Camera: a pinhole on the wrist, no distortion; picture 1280 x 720 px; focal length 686.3 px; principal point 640.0 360.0 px. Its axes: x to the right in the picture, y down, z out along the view. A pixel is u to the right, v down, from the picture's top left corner.
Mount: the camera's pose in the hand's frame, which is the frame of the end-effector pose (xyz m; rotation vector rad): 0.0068 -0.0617 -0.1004 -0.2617 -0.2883 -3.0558
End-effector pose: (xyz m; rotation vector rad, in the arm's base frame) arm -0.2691 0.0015 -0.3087 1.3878 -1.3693 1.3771
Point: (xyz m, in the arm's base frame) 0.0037 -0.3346 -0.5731
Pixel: 1157.2 634.1
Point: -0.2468 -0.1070 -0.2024
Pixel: 384.9 377.4
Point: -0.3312 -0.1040 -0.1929
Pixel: 294.6 117.7
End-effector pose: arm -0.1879 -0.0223 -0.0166 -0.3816 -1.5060 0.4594
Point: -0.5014 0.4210 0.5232
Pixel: outside the picture
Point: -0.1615 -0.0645 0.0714
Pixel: 366.6 688.9
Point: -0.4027 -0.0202 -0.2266
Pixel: 1163.4 46.5
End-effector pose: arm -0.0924 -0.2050 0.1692 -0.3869 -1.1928 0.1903
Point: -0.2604 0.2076 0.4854
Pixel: 281.3 108.5
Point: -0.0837 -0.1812 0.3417
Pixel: 144.8 448.8
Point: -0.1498 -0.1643 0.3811
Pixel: 290.1 473.0
